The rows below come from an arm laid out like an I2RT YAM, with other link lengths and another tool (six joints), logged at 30 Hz.
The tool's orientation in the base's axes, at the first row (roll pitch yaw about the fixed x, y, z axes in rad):
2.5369 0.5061 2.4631
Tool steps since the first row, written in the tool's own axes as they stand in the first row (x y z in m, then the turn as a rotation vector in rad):
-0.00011 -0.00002 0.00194 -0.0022 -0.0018 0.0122
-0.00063 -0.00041 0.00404 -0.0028 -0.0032 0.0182
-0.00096 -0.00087 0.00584 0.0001 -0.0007 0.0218
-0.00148 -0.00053 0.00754 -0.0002 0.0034 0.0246
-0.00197 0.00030 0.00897 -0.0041 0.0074 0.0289
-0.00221 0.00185 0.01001 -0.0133 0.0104 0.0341
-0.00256 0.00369 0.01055 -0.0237 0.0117 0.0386
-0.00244 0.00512 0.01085 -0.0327 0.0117 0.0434
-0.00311 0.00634 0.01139 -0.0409 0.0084 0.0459
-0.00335 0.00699 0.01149 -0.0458 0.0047 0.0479
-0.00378 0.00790 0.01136 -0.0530 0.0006 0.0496
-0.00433 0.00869 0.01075 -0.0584 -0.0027 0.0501
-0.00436 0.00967 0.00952 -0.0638 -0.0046 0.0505
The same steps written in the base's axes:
0.00136 0.00030 -0.00135 0.0091 -0.0003 -0.0086
0.00300 0.00010 -0.00281 0.0131 -0.0006 -0.0133
0.00429 -0.00011 -0.00417 0.0143 0.0037 -0.0161
0.00588 0.00021 -0.00497 0.0176 0.0074 -0.0159
0.00742 0.00089 -0.00535 0.0243 0.0093 -0.0151
0.00874 0.00222 -0.00521 0.0349 0.0077 -0.0129
0.00990 0.00363 -0.00452 0.0454 0.0039 -0.0105
0.01045 0.00491 -0.00408 0.0548 -0.0001 -0.0096
0.01163 0.00564 -0.00354 0.0610 -0.0068 -0.0090
0.01206 0.00606 -0.00317 0.0646 -0.0121 -0.0099
0.01254 0.00654 -0.00241 0.0694 -0.0191 -0.0097
0.01274 0.00676 -0.00132 0.0724 -0.0246 -0.0091
0.01224 0.00730 0.00007 0.0758 -0.0291 -0.0077

